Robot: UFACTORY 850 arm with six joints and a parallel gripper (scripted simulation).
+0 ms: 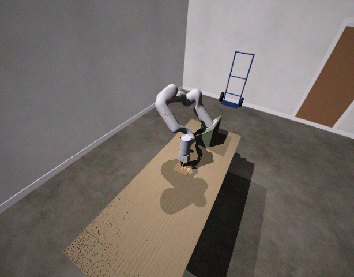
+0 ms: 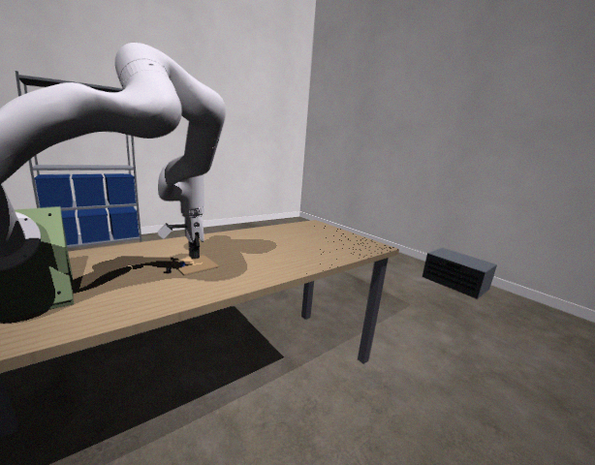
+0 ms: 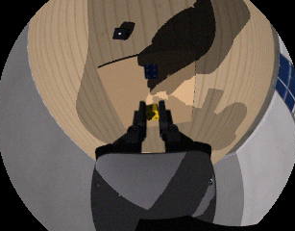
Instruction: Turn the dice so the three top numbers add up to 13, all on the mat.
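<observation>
The tan mat lies 50 mm below my hand. Round my hand: black die: 100 mm behind, 30 mm to the right, 40 mm below; then blue die: 50 mm behind, 40 mm below; then yellow die: 10 mm below.
</observation>
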